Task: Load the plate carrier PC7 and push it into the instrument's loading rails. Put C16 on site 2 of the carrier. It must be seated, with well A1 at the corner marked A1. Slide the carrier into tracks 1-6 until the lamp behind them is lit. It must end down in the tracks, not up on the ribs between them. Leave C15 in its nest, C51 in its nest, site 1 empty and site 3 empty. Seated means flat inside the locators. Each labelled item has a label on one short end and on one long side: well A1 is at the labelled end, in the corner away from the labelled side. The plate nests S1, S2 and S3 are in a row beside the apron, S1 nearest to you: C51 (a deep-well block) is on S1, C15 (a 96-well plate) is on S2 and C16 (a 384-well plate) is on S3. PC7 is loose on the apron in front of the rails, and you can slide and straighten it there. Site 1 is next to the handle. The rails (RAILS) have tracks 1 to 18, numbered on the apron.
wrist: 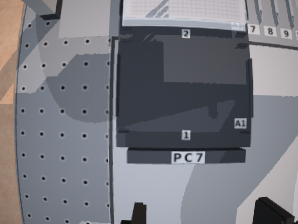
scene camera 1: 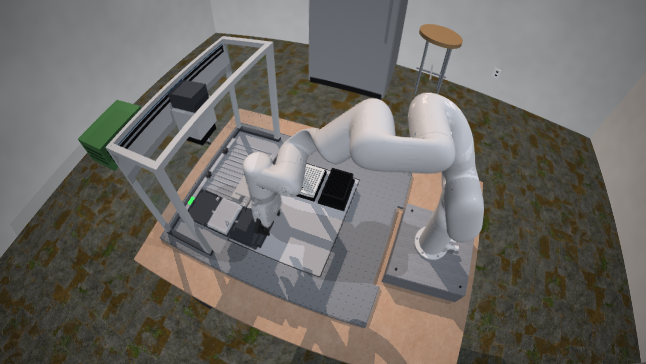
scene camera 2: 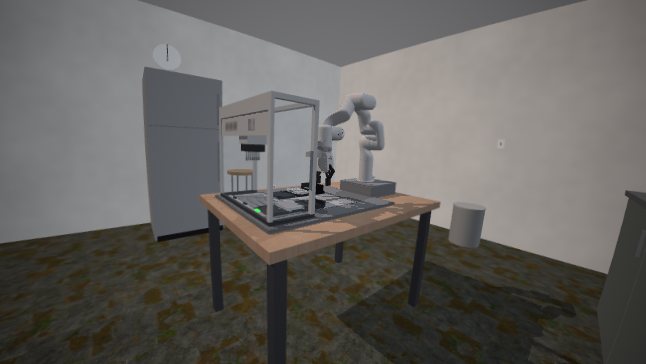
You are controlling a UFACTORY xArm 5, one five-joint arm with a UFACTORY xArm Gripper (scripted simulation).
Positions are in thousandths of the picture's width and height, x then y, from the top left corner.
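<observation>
Scene camera 1 gives me a black deep-well block C51 (scene camera 1: 519, 504), along with a frame post (scene camera 1: 244, 463) and a plate carrier PC7 (scene camera 1: 313, 573). In the wrist view I see the plate carrier PC7 (wrist: 619, 426) again, while the black deep-well block C51 is out of frame in the wrist view.
</observation>
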